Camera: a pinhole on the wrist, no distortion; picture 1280 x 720 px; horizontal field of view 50.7 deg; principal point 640.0 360.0 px. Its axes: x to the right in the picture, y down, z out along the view. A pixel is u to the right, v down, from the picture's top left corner.
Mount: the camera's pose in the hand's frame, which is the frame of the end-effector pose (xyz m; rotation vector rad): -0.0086 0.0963 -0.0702 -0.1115 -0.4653 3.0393
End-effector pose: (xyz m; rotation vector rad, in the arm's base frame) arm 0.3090 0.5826 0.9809 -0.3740 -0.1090 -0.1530
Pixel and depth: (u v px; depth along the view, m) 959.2 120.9 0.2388
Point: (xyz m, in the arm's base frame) 0.2274 0.7193 1.0989
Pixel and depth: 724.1 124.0 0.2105
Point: 0.2737 0.7038 1.0810
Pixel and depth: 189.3 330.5 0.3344
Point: 0.3627 0.6646 1.2304
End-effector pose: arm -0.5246 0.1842 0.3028 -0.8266 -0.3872 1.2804
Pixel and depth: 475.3 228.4 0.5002
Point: -0.8003 0.3346 0.5886
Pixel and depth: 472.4 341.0 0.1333
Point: -0.6040 0.2038 0.3002
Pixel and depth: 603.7 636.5 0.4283
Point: -0.6665 0.2441 0.5995
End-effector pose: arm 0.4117 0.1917 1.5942 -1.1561 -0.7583 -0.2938
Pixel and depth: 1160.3 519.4 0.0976
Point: 0.3999 0.2216 1.5184
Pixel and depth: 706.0 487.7 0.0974
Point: 0.4225 0.2292 1.5412
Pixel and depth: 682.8 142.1 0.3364
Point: 0.3058 0.4437 1.5810
